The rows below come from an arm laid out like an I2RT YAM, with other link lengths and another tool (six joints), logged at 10 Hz.
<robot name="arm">
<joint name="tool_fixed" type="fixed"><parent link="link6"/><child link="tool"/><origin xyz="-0.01 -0.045 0.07" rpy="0 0.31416 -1.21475"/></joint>
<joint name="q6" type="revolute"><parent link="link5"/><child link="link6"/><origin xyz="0 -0.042 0.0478" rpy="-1.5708 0 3.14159"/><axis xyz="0 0 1"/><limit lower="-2.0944" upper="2.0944"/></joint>
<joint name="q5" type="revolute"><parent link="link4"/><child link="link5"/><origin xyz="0.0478 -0.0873 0.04" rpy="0 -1.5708 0"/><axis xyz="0 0 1"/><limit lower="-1.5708" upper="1.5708"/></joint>
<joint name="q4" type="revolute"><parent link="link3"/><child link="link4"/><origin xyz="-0.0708 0.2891 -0.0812" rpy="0 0 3.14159"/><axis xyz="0 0 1"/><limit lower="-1.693" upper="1.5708"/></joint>
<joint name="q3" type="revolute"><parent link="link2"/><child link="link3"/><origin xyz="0.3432 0 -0.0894" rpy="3.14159 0 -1.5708"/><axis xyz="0 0 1"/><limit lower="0" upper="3.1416"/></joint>
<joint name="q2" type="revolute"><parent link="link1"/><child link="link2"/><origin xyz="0.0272 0.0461 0.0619" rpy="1.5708 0 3.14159"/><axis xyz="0 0 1"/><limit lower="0" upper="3.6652"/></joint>
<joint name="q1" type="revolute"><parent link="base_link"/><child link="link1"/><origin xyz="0 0 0.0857"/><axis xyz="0 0 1"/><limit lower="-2.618" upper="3.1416"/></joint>
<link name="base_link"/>
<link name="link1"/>
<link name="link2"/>
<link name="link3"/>
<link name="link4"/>
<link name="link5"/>
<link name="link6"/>
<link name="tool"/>
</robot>
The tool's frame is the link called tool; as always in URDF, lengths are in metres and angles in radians.
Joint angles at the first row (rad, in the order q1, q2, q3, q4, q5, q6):
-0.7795, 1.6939, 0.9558, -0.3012, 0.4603, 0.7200
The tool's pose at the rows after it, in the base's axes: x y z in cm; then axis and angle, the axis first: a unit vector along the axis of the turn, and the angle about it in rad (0 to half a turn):
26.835 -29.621 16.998 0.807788 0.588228 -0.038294 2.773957
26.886 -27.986 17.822 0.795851 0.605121 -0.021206 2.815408
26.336 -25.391 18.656 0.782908 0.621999 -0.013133 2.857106
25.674 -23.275 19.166 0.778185 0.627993 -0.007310 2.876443
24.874 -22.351 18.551 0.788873 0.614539 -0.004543 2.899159
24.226 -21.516 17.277 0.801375 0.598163 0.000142 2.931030
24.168 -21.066 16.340 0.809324 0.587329 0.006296 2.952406
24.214 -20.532 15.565 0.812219 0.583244 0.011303 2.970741
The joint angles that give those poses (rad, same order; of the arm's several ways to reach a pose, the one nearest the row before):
-0.7654, 1.6905, 1.0168, -0.3904, 0.4126, 0.6945
-0.7452, 1.6634, 1.0267, -0.4625, 0.3717, 0.6880
-0.7090, 1.6104, 1.0080, -0.5373, 0.3534, 0.6891
-0.6792, 1.5600, 0.9794, -0.5827, 0.3469, 0.7078
-0.6773, 1.5463, 0.9493, -0.5999, 0.3469, 0.7482
-0.6773, 1.5509, 0.9138, -0.6033, 0.3409, 0.7956
-0.6750, 1.5658, 0.8978, -0.6006, 0.3305, 0.8299
-0.6670, 1.5776, 0.8833, -0.5960, 0.3206, 0.8516

